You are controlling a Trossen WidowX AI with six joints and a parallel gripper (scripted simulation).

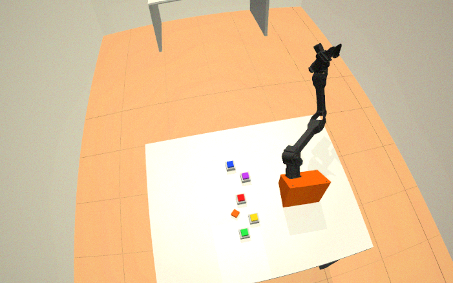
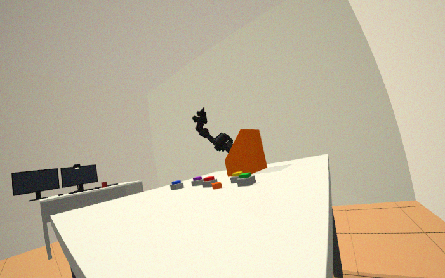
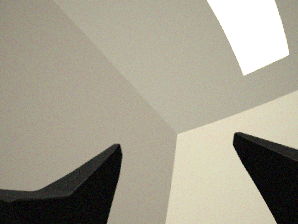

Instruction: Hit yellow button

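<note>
Now: the yellow button 560 mm ahead of my gripper tip, 540 mm to the left of it and 540 mm below it. Also, from my gripper tip: red button (600 mm ahead, 420 mm to the left, 540 mm below); blue button (610 mm ahead, 220 mm to the left, 540 mm below); purple button (550 mm ahead, 300 mm to the left, 540 mm below).
</note>
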